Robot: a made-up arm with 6 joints.
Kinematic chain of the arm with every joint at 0, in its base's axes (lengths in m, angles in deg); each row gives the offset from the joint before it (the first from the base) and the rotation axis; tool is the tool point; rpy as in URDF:
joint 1: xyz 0 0 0.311 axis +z
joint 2: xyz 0 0 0 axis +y
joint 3: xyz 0.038 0 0.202 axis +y
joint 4: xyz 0.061 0 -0.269 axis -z
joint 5: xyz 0 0 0 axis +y
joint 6: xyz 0.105 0 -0.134 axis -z
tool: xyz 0 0 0 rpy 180 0 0
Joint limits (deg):
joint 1: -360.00..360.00
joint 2: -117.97..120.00
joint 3: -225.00..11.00
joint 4: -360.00..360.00
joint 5: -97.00..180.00
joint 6: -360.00..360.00
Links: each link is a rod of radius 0.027 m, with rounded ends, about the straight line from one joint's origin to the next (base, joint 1, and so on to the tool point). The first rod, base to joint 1, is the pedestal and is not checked.
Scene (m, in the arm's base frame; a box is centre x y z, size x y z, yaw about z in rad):
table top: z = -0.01
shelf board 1: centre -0 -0.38 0.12 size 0.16 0.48 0.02 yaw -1.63
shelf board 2: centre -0 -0.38 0.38 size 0.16 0.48 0.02 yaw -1.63
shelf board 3: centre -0 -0.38 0.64 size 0.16 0.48 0.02 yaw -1.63
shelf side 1: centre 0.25 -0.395 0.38 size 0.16 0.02 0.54 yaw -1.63
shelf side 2: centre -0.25 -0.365 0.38 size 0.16 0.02 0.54 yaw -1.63
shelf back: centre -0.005 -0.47 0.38 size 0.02 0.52 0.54 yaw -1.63
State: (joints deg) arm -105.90 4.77 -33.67 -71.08 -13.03 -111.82
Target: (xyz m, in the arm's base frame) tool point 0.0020 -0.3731 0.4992
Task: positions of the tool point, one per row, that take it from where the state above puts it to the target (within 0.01 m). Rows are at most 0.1 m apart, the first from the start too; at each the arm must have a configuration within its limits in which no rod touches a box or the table.
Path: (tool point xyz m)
1: -0.0178 -0.3225 0.2719
2: -0.0532 -0.2855 0.2994
3: -0.0755 -0.2453 0.3121
4: -0.0884 -0.2070 0.3109
5: -0.0968 -0.1725 0.2978
6: -0.0516 -0.2010 0.3660
7: -0.0123 -0.2051 0.4363
8: 0.0129 -0.1895 0.4992
9: 0.0051 -0.2373 0.5050
10: 0.0001 -0.2847 0.5072
11: -0.0012 -0.3305 0.5053
12: 0.0020 -0.3731 0.4992

